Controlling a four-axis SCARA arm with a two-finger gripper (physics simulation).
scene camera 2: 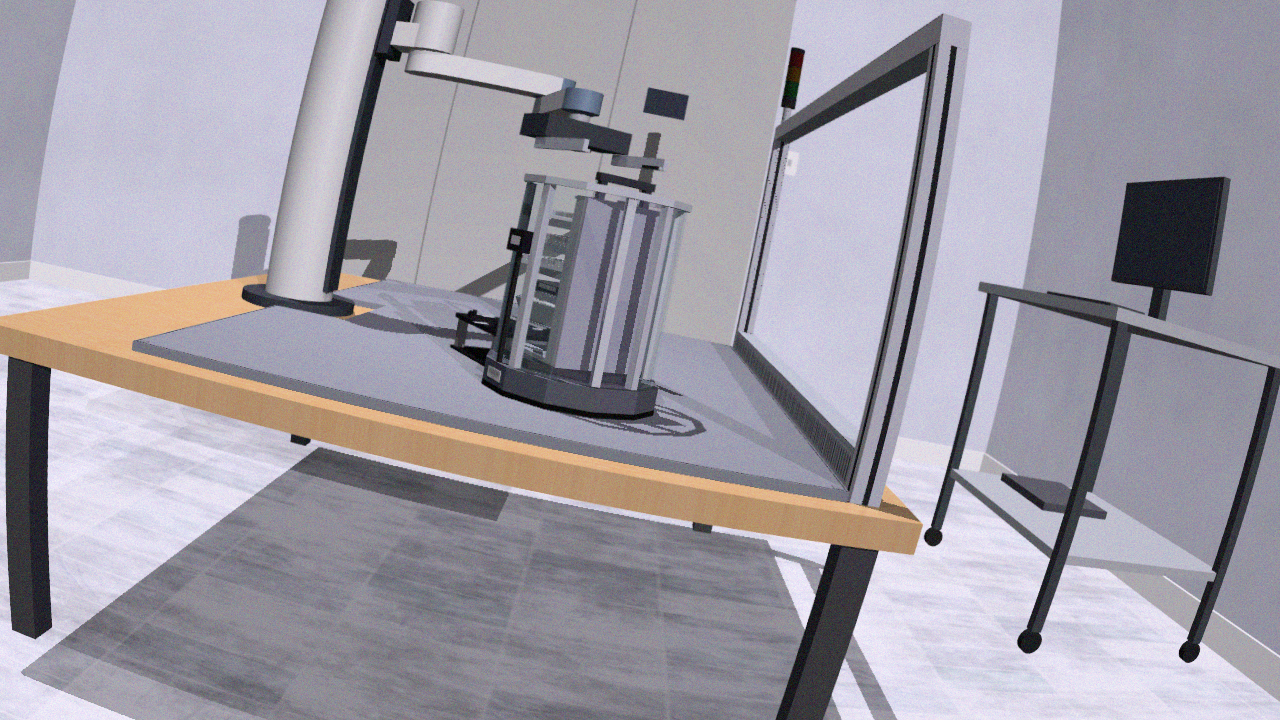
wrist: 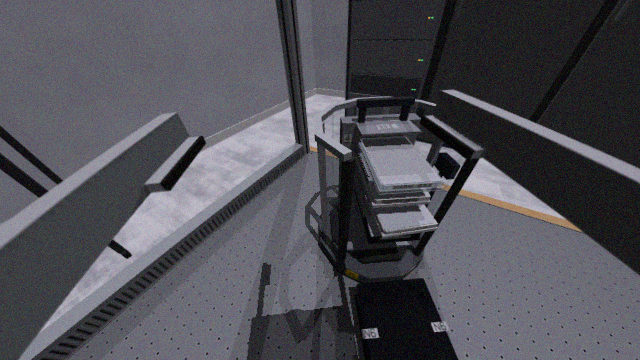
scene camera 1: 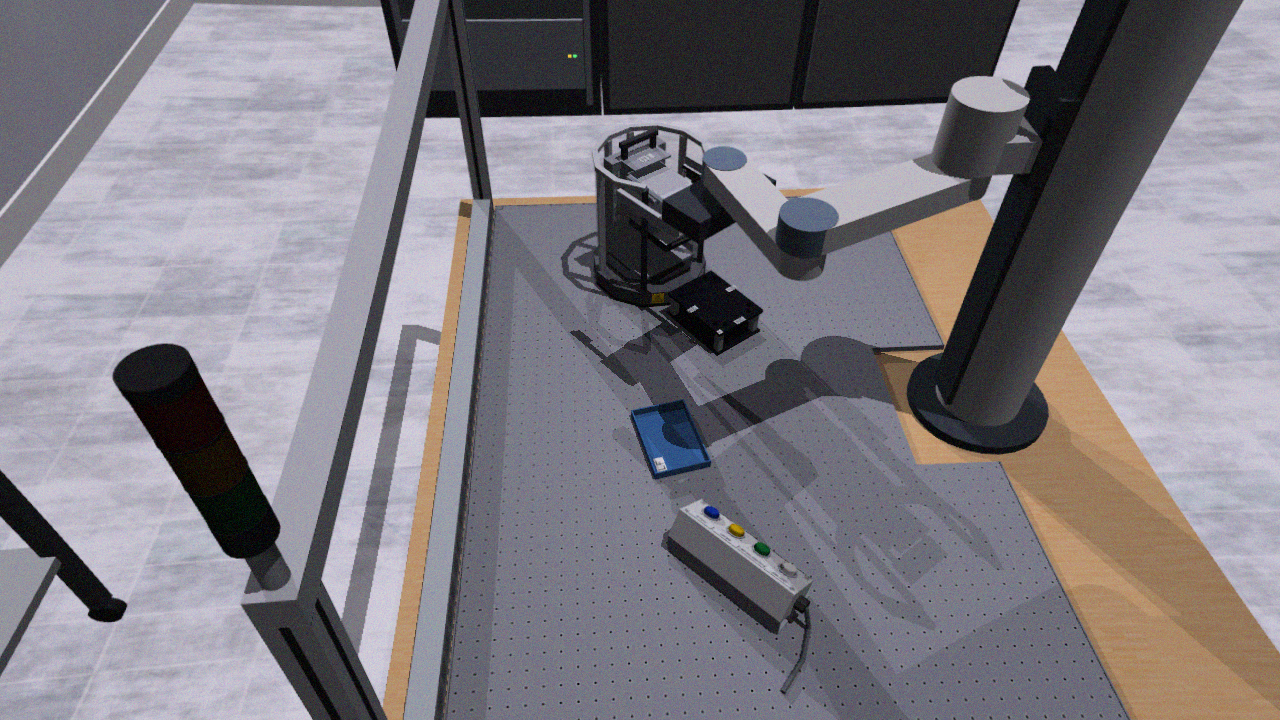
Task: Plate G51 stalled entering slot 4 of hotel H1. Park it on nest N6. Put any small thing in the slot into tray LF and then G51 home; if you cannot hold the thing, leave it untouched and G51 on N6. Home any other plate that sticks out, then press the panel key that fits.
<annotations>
my gripper: holds nothing
a clear well plate point(scene camera 1: 662, 181): on a round plate rack point(scene camera 2: 591, 274)
</annotations>
